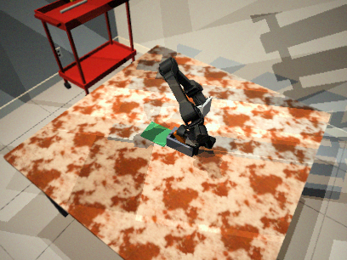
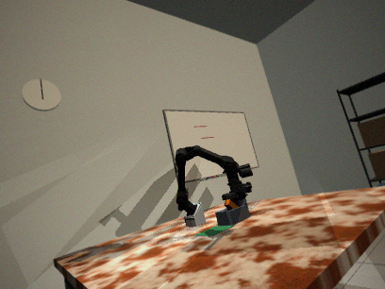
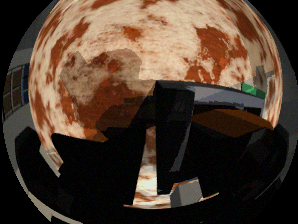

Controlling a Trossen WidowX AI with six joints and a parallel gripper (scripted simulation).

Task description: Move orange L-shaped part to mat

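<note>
Now: the orange L-shaped part 5 cm to the right of my gripper tip and 1 cm above it. Also, from my gripper tip: green mat 22 cm to the right, 5 cm below, 1 cm ahead.
</note>
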